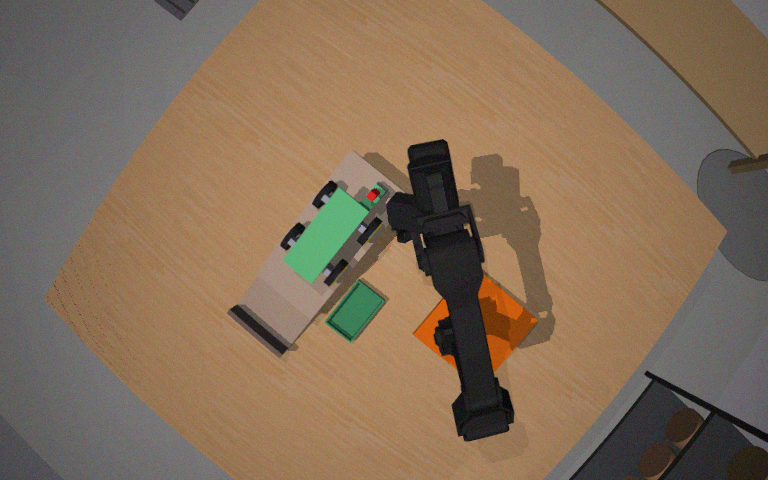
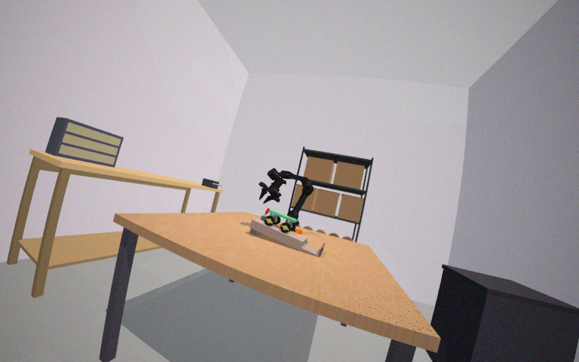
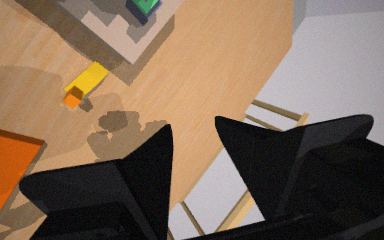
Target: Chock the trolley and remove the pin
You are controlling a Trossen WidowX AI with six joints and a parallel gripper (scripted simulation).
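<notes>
The yellow chock lies 180 mm below my gripper tip, 70 mm to the left of it and 40 mm behind it. Round my gripper tip: beige ramp: 190 mm to the left, 150 mm below, 100 mm ahead; then red-headed stop pin: 80 mm ahead, 70 mm to the left, 60 mm below; then green-topped trolley: 190 mm to the left, 100 mm ahead, 80 mm below.
</notes>
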